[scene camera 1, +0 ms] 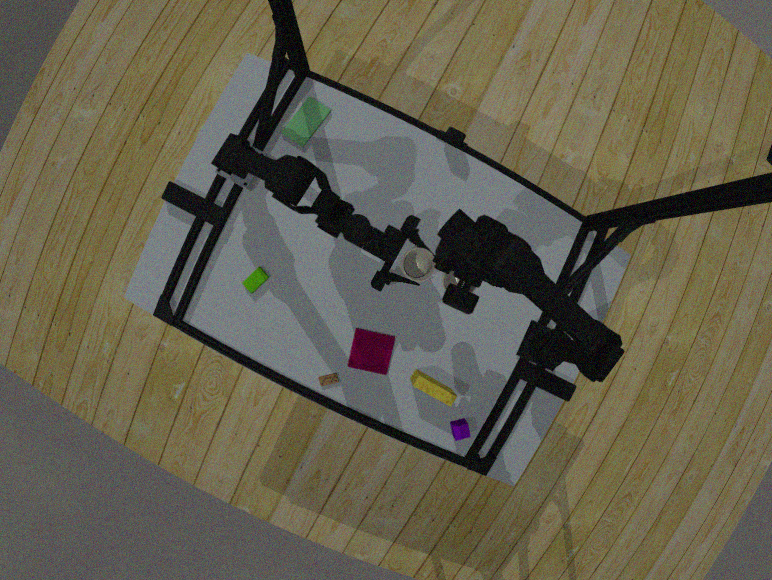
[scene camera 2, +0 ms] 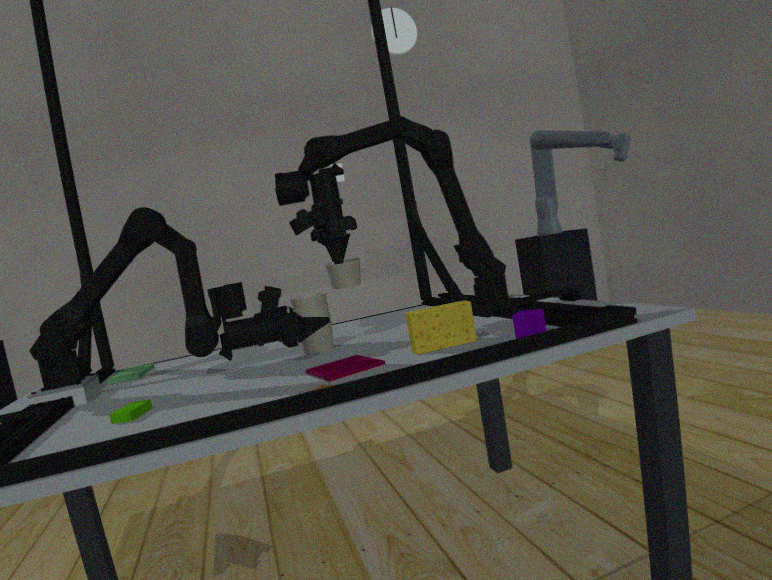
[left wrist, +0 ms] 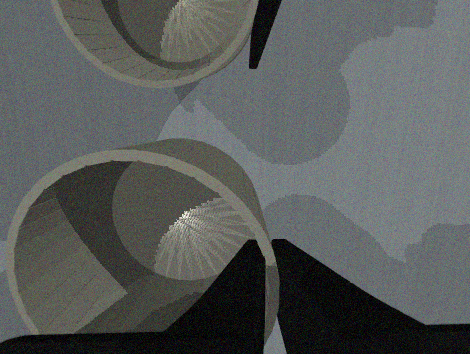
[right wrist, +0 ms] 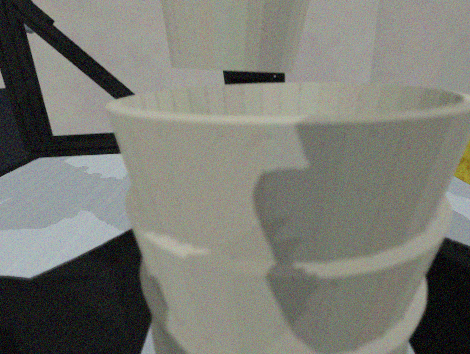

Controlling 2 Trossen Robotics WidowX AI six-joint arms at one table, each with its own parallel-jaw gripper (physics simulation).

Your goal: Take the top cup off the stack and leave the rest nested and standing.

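Places are measured from the left arm's base along level axes (x ahead, y left, z up), in centimetres.
Pixels of known places: left gripper, between the fingertips: [left wrist: 265, 253]; right gripper, between the fingertips: [scene camera 1: 427, 271] [scene camera 2: 326, 317] [left wrist: 177, 64]; left arm's base, origin of its link: [scene camera 1: 542, 345] [scene camera 2: 493, 301]; right arm's base, origin of its link: [scene camera 1: 240, 162] [scene camera 2: 64, 384].
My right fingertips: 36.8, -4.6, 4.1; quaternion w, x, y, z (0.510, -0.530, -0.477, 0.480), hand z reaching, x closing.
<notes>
Ahead of a thing's pixels: the offset from my right fingertips to its top centre, as dx, dy, dz. "pt": to the spot under its first point.
A cream cup @(-5.6, -0.5, +11.1) [scene camera 1: 450, 280] [scene camera 2: 348, 274] [left wrist: 140, 215] [right wrist: 235, 35] hangs in the air, mouth up, apart from the stack and to its right in both scene views. My left gripper [scene camera 2: 337, 260] [left wrist: 265, 253] is shut on its rim, one finger inside and one outside; in scene camera 1 the arm mostly hides it. The other cream cups @(+2.9, -0.2, +5.2) [scene camera 1: 416, 264] [scene camera 2: 317, 343] [left wrist: 90, 50] [right wrist: 280, 175] stand nested on the table, lower and to the left. My right gripper [scene camera 1: 416, 268] [scene camera 2: 315, 325] [right wrist: 265, 220] is shut around this stack from the side; the right wrist view shows several rims.
In front lie a dark red square @(pt +3.6, +23.4, -5.5) [scene camera 1: 371, 351] [scene camera 2: 346, 367], a yellow sponge @(-13.8, +25.2, +0.7) [scene camera 1: 433, 387] [scene camera 2: 441, 327], a purple cube @(-26.0, +33.4, -2.3) [scene camera 1: 460, 429] [scene camera 2: 529, 323] and a small tan block @(+10.5, +34.5, -5.5) [scene camera 1: 328, 379]. A bright green block @(+37.1, +19.0, -4.8) [scene camera 1: 255, 280] [scene camera 2: 131, 411] and a pale green box @(+42.8, -22.9, -5.3) [scene camera 1: 305, 121] [scene camera 2: 131, 373] lie left.
</notes>
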